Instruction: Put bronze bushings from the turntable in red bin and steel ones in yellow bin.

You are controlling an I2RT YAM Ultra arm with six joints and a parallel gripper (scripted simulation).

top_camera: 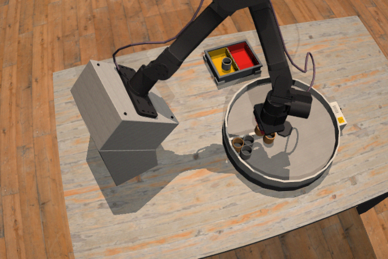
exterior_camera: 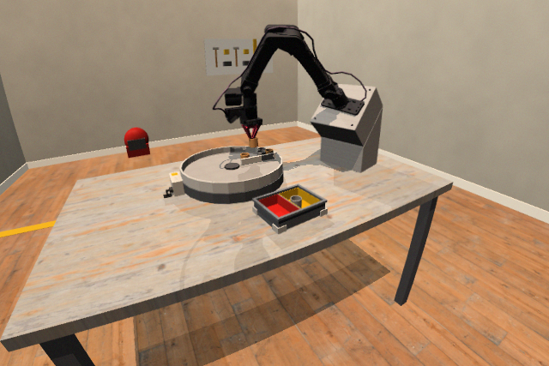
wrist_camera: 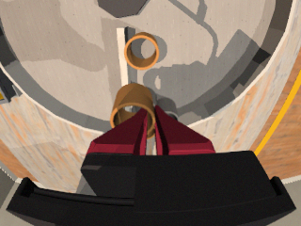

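The two-part bin tray lies 380 mm to the left of my hand, 130 mm below it and 70 mm ahead of it. From my hand the other things lie so: red bin 380 mm to the left, 140 mm below, 120 mm ahead; then turntable 110 mm ahead, 100 mm below, 20 mm to the left; then yellow bin 380 mm to the left, 140 mm below, 30 mm ahead.
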